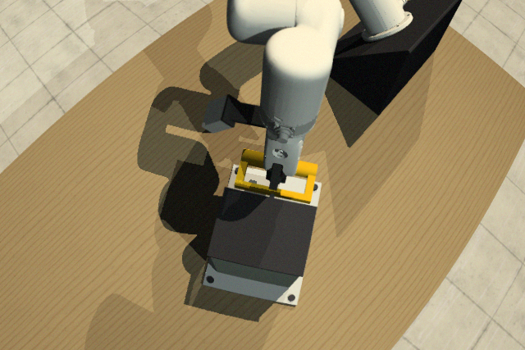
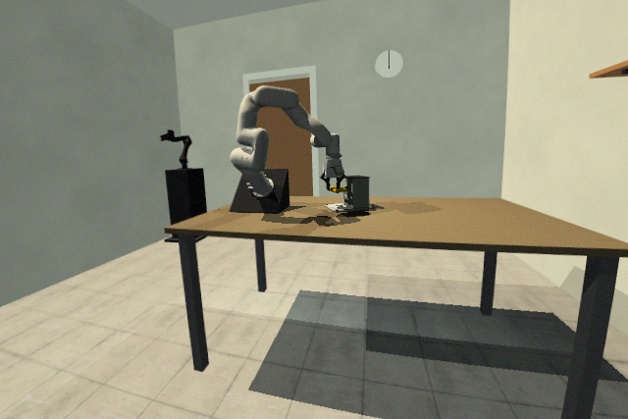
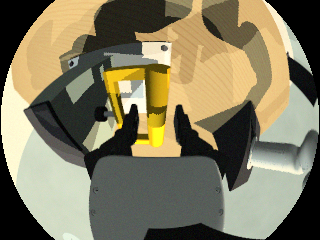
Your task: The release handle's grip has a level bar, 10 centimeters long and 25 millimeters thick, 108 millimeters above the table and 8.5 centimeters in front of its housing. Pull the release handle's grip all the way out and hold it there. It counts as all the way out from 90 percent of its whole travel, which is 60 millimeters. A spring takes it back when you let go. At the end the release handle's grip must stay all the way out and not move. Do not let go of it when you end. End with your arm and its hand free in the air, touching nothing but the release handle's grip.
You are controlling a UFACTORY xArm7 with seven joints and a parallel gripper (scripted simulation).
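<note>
Right now my hand is 12 cm above the base plate, 8 cm short of it and 4 cm to the right of it.
</note>
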